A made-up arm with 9 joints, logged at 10 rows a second.
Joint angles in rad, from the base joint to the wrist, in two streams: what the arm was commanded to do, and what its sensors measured. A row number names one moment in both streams.
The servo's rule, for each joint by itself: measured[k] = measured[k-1] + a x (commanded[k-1-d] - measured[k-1]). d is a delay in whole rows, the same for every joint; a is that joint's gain. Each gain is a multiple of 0.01, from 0.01 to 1. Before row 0 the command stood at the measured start. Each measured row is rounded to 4 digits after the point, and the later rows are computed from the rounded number. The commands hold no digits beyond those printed.
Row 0, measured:
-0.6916, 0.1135, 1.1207, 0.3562, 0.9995, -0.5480, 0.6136, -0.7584, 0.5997
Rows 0 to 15, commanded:
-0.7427, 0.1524, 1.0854, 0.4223, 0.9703, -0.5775, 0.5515, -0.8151, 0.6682
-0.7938, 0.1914, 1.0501, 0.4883, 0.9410, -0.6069, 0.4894, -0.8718, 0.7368
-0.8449, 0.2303, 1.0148, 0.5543, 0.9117, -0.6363, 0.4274, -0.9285, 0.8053
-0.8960, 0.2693, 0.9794, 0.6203, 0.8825, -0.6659, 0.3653, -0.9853, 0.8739
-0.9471, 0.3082, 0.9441, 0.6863, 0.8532, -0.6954, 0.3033, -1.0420, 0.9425
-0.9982, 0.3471, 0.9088, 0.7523, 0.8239, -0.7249, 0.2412, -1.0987, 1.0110
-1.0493, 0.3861, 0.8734, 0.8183, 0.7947, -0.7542, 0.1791, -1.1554, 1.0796
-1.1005, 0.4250, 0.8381, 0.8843, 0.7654, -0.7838, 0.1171, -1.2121, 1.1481
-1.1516, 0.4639, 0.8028, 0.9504, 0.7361, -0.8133, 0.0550, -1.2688, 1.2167
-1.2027, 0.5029, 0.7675, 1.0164, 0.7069, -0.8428, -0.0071, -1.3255, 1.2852
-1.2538, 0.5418, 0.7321, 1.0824, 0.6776, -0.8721, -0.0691, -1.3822, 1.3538
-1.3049, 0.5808, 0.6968, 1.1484, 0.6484, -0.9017, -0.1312, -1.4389, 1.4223
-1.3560, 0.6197, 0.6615, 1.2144, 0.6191, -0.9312, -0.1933, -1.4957, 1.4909
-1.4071, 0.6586, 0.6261, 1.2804, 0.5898, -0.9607, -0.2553, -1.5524, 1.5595
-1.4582, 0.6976, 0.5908, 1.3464, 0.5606, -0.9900, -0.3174, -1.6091, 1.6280
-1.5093, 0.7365, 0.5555, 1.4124, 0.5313, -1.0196, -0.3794, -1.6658, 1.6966
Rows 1 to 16, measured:
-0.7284, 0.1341, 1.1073, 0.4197, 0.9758, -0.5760, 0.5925, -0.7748, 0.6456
-0.7755, 0.1645, 1.0856, 0.4856, 0.9476, -0.6054, 0.5574, -0.8029, 0.7067
-0.8255, 0.1994, 1.0587, 0.5516, 0.9185, -0.6348, 0.5132, -0.8393, 0.7728
-0.8763, 0.2364, 1.0286, 0.6176, 0.8893, -0.6643, 0.4629, -0.8816, 0.8405
-0.9273, 0.2745, 0.9965, 0.6836, 0.8601, -0.6938, 0.4086, -0.9281, 0.9088
-0.9783, 0.3130, 0.9632, 0.7496, 0.8308, -0.7233, 0.3517, -0.9776, 0.9773
-1.0294, 0.3517, 0.9291, 0.8156, 0.8016, -0.7527, 0.2930, -1.0292, 1.0458
-1.0806, 0.3905, 0.8945, 0.8816, 0.7723, -0.7822, 0.2332, -1.0822, 1.1143
-1.1317, 0.4294, 0.8597, 0.9476, 0.7430, -0.8117, 0.1726, -1.1363, 1.1829
-1.1828, 0.4684, 0.8247, 1.0136, 0.7138, -0.8412, 0.1115, -1.1912, 1.2514
-1.2339, 0.5073, 0.7895, 1.0796, 0.6845, -0.8706, 0.0501, -1.2466, 1.3200
-1.2850, 0.5463, 0.7543, 1.1456, 0.6553, -0.9001, -0.0115, -1.3024, 1.3885
-1.3361, 0.5852, 0.7190, 1.2116, 0.6260, -0.9296, -0.0733, -1.3585, 1.4571
-1.3872, 0.6241, 0.6837, 1.2776, 0.5967, -0.9591, -0.1352, -1.4147, 1.5257
-1.4383, 0.6631, 0.6484, 1.3436, 0.5675, -0.9885, -0.1971, -1.4711, 1.5942
-1.4894, 0.7020, 0.6131, 1.4096, 0.5382, -1.0180, -0.2591, -1.5276, 1.6628
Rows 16 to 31, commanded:
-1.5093, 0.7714, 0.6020, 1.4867, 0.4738, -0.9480, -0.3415, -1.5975, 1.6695
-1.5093, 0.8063, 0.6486, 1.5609, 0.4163, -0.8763, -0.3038, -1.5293, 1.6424
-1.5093, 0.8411, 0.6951, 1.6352, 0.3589, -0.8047, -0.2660, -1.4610, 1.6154
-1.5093, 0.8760, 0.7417, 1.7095, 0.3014, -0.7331, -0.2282, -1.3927, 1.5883
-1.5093, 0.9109, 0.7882, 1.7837, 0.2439, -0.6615, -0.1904, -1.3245, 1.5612
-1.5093, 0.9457, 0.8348, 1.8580, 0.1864, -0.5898, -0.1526, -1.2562, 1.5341
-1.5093, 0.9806, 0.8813, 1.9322, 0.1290, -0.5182, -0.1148, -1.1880, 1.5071
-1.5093, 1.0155, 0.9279, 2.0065, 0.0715, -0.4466, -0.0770, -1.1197, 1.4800
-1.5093, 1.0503, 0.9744, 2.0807, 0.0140, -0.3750, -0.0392, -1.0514, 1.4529
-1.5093, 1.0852, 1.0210, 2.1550, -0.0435, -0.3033, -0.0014, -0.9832, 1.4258
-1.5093, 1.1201, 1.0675, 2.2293, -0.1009, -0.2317, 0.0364, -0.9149, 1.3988
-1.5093, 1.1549, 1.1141, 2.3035, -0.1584, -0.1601, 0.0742, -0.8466, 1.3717
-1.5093, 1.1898, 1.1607, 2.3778, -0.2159, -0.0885, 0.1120, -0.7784, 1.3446
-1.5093, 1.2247, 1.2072, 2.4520, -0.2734, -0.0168, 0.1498, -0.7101, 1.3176
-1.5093, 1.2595, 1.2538, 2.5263, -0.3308, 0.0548, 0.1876, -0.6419, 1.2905
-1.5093, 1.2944, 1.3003, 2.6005, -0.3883, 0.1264, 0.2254, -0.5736, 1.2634
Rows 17 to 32, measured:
-1.5037, 0.7388, 0.6089, 1.4836, 0.4860, -0.9515, -0.2871, -1.5479, 1.6673
-1.5077, 0.7746, 0.6240, 1.5578, 0.4295, -0.8801, -0.2928, -1.5425, 1.6506
-1.5089, 0.8098, 0.6510, 1.6321, 0.3723, -0.8085, -0.2837, -1.5189, 1.6270
-1.5092, 0.8449, 0.6855, 1.7064, 0.3149, -0.7369, -0.2648, -1.4823, 1.6011
-1.5093, 0.8799, 0.7245, 1.7806, 0.2574, -0.6653, -0.2395, -1.4365, 1.5744
-1.5093, 0.9148, 0.7664, 1.8549, 0.1999, -0.5936, -0.2100, -1.3842, 1.5474
-1.5093, 0.9497, 0.8101, 1.9291, 0.1425, -0.5220, -0.1776, -1.3273, 1.5204
-1.5093, 0.9846, 0.8549, 2.0034, 0.0850, -0.4504, -0.1434, -1.2671, 1.4933
-1.5093, 1.0194, 0.9003, 2.0776, 0.0275, -0.3788, -0.1080, -1.2045, 1.4662
-1.5093, 1.0543, 0.9462, 2.1519, -0.0300, -0.3071, -0.0718, -1.1403, 1.4391
-1.5093, 1.0892, 0.9923, 2.2262, -0.0874, -0.2355, -0.0350, -1.0749, 1.4121
-1.5093, 1.1240, 1.0386, 2.3004, -0.1449, -0.1639, 0.0021, -1.0087, 1.3850
-1.5093, 1.1589, 1.0850, 2.3747, -0.2024, -0.0923, 0.0395, -0.9419, 1.3579
-1.5093, 1.1938, 1.1314, 2.4489, -0.2599, -0.0206, 0.0770, -0.8747, 1.3309
-1.5093, 1.2286, 1.1779, 2.5232, -0.3173, 0.0510, 0.1146, -0.8072, 1.3038
-1.5093, 1.2635, 1.2244, 2.5974, -0.3748, 0.1226, 0.1523, -0.7395, 1.2767

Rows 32 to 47, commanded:
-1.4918, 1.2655, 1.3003, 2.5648, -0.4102, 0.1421, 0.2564, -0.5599, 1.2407
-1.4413, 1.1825, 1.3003, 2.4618, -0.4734, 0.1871, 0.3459, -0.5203, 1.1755
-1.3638, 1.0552, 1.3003, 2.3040, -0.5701, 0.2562, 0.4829, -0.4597, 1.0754
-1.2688, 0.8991, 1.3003, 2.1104, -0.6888, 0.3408, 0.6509, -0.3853, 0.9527
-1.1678, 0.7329, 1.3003, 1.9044, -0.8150, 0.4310, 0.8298, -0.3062, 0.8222
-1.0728, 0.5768, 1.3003, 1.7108, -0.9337, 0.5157, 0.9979, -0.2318, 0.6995
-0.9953, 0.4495, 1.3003, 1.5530, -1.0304, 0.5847, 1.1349, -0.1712, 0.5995
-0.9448, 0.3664, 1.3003, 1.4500, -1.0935, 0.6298, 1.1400, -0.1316, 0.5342
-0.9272, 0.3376, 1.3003, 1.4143, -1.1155, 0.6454, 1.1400, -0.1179, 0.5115
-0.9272, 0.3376, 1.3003, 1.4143, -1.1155, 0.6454, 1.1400, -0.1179, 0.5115
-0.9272, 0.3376, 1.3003, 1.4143, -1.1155, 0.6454, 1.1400, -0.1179, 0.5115
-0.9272, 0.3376, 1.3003, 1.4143, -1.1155, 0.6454, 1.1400, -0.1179, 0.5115
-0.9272, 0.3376, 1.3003, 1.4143, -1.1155, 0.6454, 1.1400, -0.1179, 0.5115
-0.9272, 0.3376, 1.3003, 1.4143, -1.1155, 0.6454, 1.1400, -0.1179, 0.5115
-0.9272, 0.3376, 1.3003, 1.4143, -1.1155, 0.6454, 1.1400, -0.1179, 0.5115
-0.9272, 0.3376, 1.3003, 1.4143, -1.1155, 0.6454, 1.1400, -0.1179, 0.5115
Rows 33 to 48, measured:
-1.4967, 1.2646, 1.2532, 2.5661, -0.4035, 0.1411, 0.1877, -0.6874, 1.2526
-1.4568, 1.2211, 1.2711, 2.4660, -0.4601, 0.1848, 0.2415, -0.6389, 1.2009
-1.3898, 1.1332, 1.2822, 2.3105, -0.5492, 0.2526, 0.3236, -0.5869, 1.1168
-1.3027, 1.0091, 1.2891, 2.1184, -0.6623, 0.3364, 0.4349, -0.5284, 1.0069
-1.2056, 0.8627, 1.2934, 1.9130, -0.7860, 0.4263, 0.5692, -0.4640, 0.8832
-1.1100, 0.7112, 1.2960, 1.7189, -0.9056, 0.5112, 0.7150, -0.3967, 0.7601
-1.0274, 0.5725, 1.2976, 1.5596, -1.0067, 0.5810, 0.8578, -0.3313, 0.6525
-0.9679, 0.4633, 1.2986, 1.4544, -1.0770, 0.6274, 0.9537, -0.2734, 0.5732
-0.9386, 0.3967, 1.2992, 1.4159, -1.1082, 0.6445, 1.0170, -0.2283, 0.5319
-0.9304, 0.3654, 1.2996, 1.4144, -1.1141, 0.6454, 1.0588, -0.1963, 0.5182
-0.9281, 0.3507, 1.2999, 1.4143, -1.1152, 0.6454, 1.0864, -0.1736, 0.5137
-0.9275, 0.3438, 1.3001, 1.4143, -1.1154, 0.6454, 1.1046, -0.1574, 0.5122
-0.9273, 0.3405, 1.3002, 1.4143, -1.1155, 0.6454, 1.1166, -0.1459, 0.5117
-0.9272, 0.3390, 1.3002, 1.4143, -1.1155, 0.6454, 1.1246, -0.1378, 0.5116
-0.9272, 0.3383, 1.3002, 1.4143, -1.1155, 0.6454, 1.1298, -0.1320, 0.5115
-0.9272, 0.3379, 1.3002, 1.4143, -1.1155, 0.6454, 1.1333, -0.1279, 0.5115

